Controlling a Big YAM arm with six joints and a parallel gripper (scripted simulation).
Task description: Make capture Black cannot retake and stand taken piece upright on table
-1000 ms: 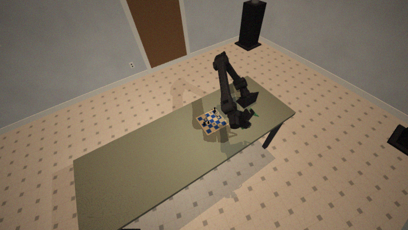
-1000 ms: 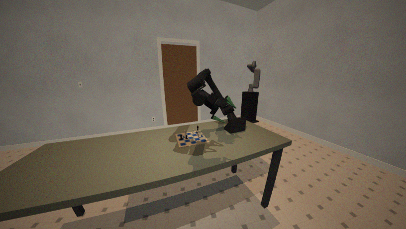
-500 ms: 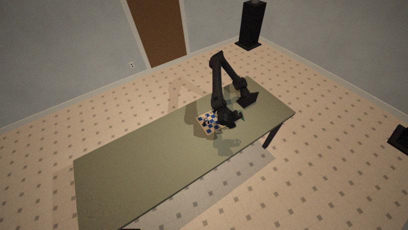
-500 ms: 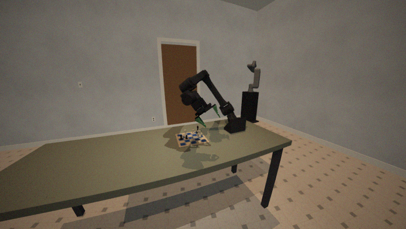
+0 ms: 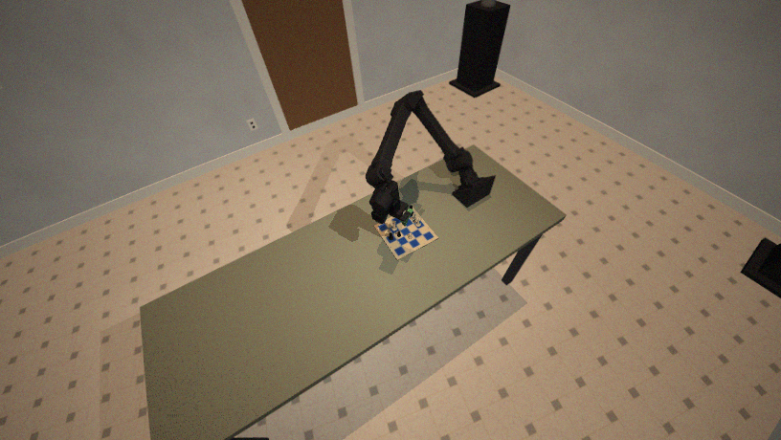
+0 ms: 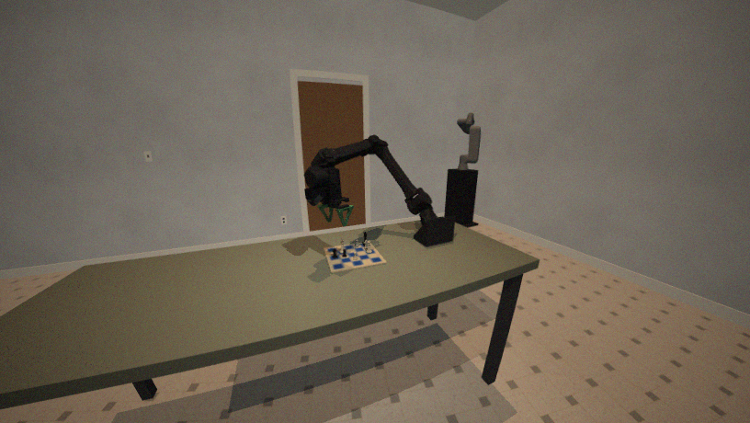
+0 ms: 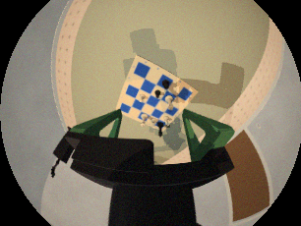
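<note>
Right now the white chess piece is 30 mm behind my hand, 60 mm to the right of it and 130 mm below it. From my hand the other things lie so: blue-and-cream chessboard (60 mm behind, 20 mm to the right, 160 mm below).
</note>
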